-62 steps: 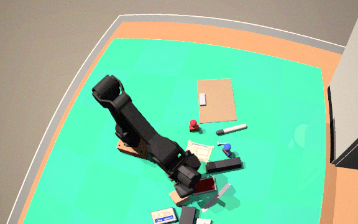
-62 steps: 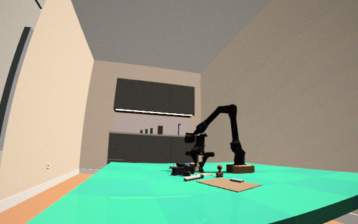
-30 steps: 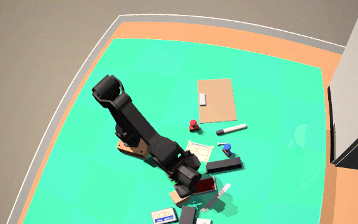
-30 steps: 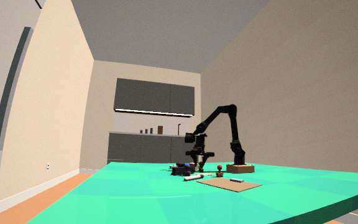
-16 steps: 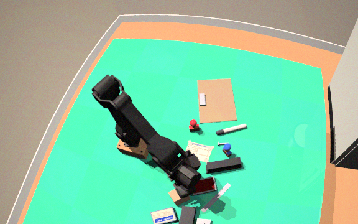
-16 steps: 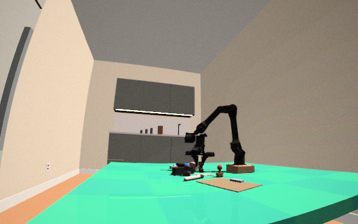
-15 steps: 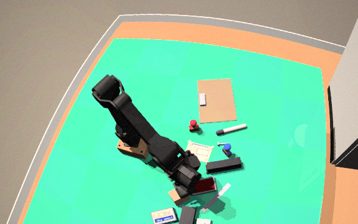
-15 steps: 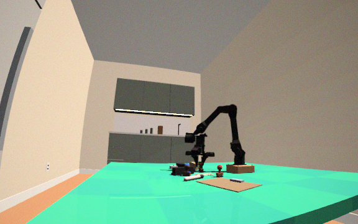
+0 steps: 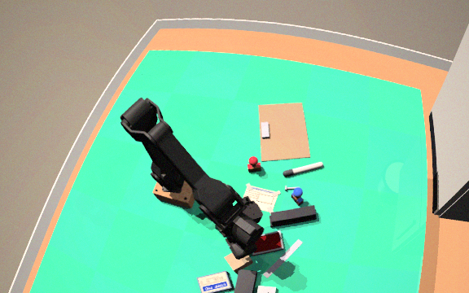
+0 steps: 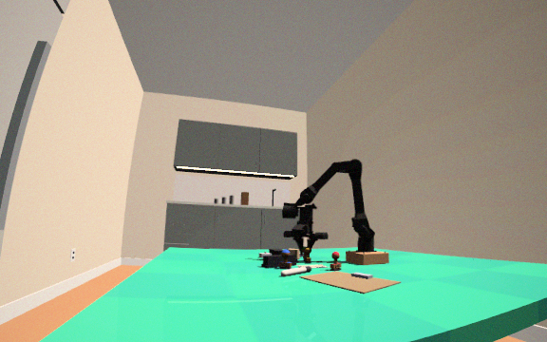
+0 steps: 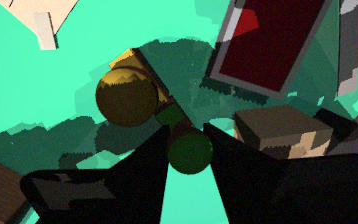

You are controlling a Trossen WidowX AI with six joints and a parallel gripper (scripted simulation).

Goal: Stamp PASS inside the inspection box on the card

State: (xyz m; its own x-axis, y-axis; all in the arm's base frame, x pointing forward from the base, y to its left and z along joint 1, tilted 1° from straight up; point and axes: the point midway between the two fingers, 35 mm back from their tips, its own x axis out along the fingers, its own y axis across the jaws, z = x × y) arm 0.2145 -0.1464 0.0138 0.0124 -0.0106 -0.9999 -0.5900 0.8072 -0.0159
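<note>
Now: the yellow-knobbed stamp 10 mm ahead of my gripper tip, 40 mm to the left of it and 10 mm below it. From my gripper tip the other things lie so: red ink pad 90 mm ahead, 10 mm to the right, 20 mm below; green-knobbed stamp 10 mm below; cream card 50 mm ahead, 140 mm to the left, 30 mm below.
</note>
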